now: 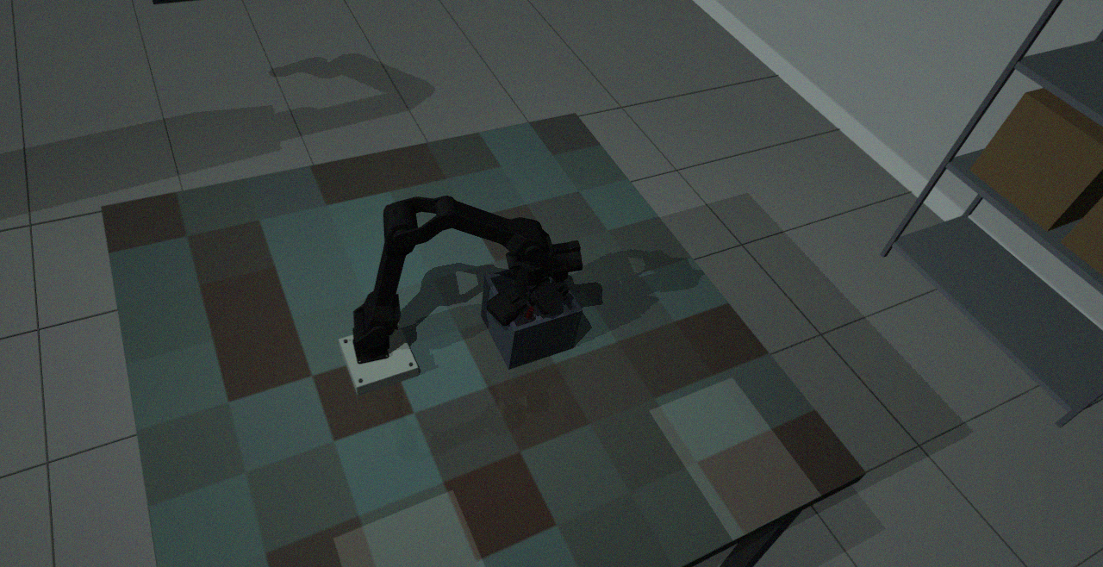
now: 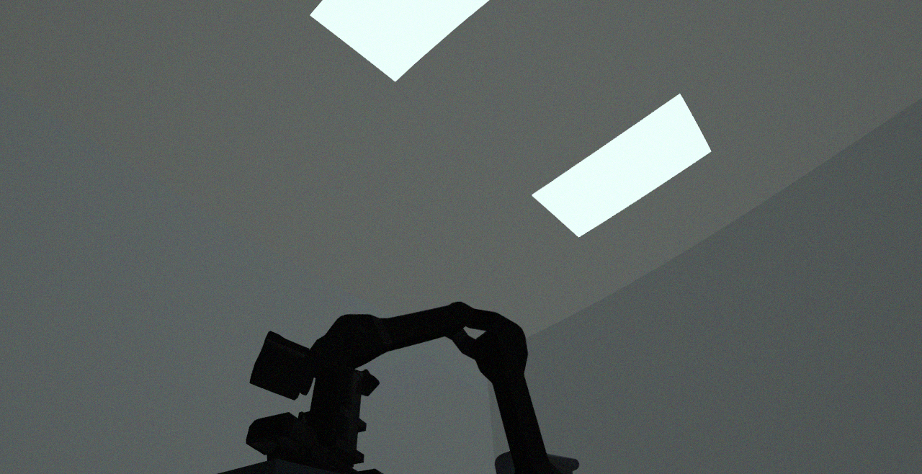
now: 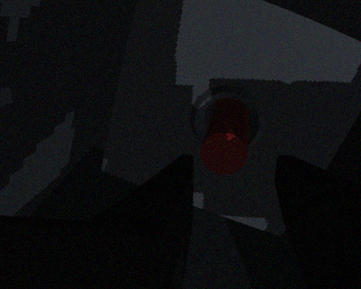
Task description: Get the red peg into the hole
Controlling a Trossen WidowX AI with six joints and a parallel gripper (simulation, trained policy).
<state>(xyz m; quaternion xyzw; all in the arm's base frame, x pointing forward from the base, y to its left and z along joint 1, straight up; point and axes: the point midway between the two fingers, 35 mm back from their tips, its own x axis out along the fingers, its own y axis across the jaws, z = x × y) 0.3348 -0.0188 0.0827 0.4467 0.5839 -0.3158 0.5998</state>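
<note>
Right now the red peg is 1 cm to the right of my gripper tip and 2 cm below it. From my gripper tip the other things lie so: pale plate (1 cm ahead, 1 cm to the right, 3 cm below).
</note>
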